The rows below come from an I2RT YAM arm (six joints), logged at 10 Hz.
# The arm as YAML. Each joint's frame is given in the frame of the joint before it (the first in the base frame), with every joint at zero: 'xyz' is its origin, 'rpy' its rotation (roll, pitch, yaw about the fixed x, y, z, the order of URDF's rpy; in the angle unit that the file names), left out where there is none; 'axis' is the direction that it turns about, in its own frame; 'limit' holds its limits. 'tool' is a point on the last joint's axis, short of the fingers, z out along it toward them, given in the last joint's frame.
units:
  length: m
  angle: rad
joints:
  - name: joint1
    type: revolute
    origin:
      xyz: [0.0, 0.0, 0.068]
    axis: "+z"
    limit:
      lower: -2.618
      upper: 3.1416
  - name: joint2
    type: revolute
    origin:
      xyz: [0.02, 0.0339, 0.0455]
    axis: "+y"
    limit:
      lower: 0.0
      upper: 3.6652
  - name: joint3
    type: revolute
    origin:
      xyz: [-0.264, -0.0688, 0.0]
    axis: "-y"
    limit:
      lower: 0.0
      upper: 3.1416
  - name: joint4
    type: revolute
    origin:
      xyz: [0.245, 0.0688, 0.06]
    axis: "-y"
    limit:
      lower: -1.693
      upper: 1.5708
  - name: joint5
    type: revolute
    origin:
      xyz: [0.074, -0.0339, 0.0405]
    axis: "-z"
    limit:
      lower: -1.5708
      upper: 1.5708
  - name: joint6
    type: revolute
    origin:
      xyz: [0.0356, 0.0, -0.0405]
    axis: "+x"
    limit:
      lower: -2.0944
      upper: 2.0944
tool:
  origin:
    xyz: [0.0, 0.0, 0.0]
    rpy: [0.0, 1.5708, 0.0]
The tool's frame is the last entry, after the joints.
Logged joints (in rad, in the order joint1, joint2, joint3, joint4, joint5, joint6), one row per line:
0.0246 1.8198 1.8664 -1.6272 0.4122 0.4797
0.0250 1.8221 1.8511 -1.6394 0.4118 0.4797
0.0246 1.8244 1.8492 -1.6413 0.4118 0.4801
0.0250 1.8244 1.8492 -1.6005 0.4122 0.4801
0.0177 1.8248 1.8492 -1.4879 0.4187 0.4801
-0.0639 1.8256 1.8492 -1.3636 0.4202 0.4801
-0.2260 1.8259 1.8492 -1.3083 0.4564 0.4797
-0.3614 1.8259 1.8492 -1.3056 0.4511 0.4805
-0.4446 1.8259 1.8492 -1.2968 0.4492 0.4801
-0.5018 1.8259 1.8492 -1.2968 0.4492 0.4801
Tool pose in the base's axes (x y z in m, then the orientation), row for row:
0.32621 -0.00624 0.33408 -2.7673 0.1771 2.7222
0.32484 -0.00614 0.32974 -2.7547 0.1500 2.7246
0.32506 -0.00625 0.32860 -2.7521 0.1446 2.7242
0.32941 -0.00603 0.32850 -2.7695 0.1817 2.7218
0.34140 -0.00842 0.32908 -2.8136 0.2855 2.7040
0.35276 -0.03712 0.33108 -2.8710 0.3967 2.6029
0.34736 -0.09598 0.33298 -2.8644 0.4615 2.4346
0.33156 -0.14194 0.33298 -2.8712 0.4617 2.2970
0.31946 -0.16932 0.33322 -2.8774 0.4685 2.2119
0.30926 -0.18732 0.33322 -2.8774 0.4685 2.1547
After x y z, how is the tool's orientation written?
As angles about the fixed x, y, z axes (roll, pitch, yaw), in radians.
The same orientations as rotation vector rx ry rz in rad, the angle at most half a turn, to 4 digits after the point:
0.6709 2.9111 -0.6084
0.6670 2.9383 -0.6243
0.6675 2.9436 -0.6277
0.6715 2.9065 -0.6057
0.6928 2.7999 -0.5557
0.8149 2.6654 -0.5146
1.0349 2.5447 -0.5826
1.2146 2.4873 -0.6098
1.3216 2.4392 -0.6260
1.3958 2.4089 -0.6402

